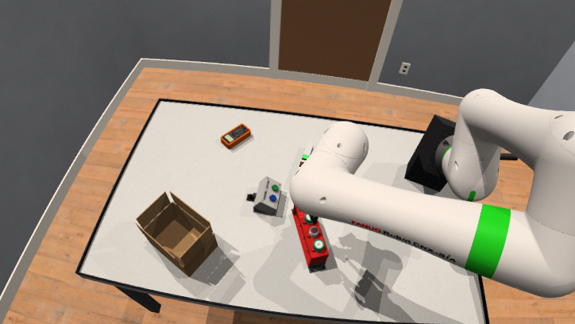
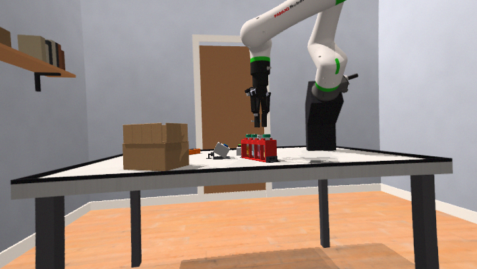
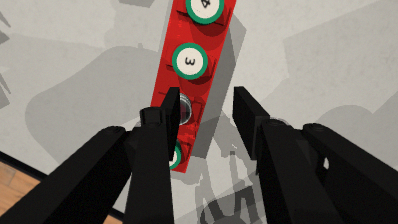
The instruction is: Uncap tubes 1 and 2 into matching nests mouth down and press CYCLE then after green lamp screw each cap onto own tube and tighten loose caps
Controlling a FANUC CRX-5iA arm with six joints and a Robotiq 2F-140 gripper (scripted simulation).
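The cap 2 lies 6 cm ahead of my hand, 27 cm to the right of it and 17 cm below it. From my hand the other things lie so: cap 1: 2 cm behind, 8 cm to the left, 7 cm below; cap 3: 3 cm ahead, 2 cm to the right, 7 cm below; cap 4: 5 cm ahead, 6 cm to the right, 7 cm below.
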